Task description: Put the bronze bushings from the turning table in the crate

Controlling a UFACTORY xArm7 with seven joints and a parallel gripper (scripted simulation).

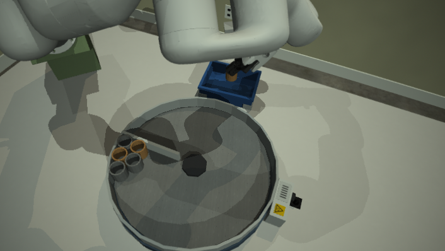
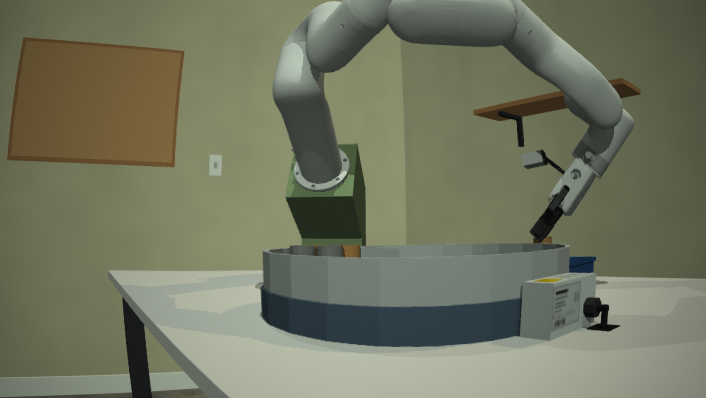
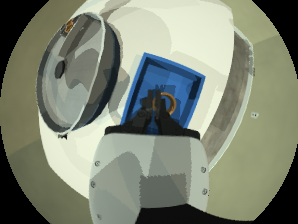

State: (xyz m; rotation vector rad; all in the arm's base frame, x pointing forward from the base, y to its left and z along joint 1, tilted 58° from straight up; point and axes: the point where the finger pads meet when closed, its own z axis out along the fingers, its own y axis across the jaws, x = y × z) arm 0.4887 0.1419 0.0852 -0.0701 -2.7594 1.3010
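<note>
Right now the blue crate is 2 cm to the left of my hand and 8 cm below it. Round my hand: round turning table (11 cm behind, 32 cm to the right, 6 cm below).
</note>
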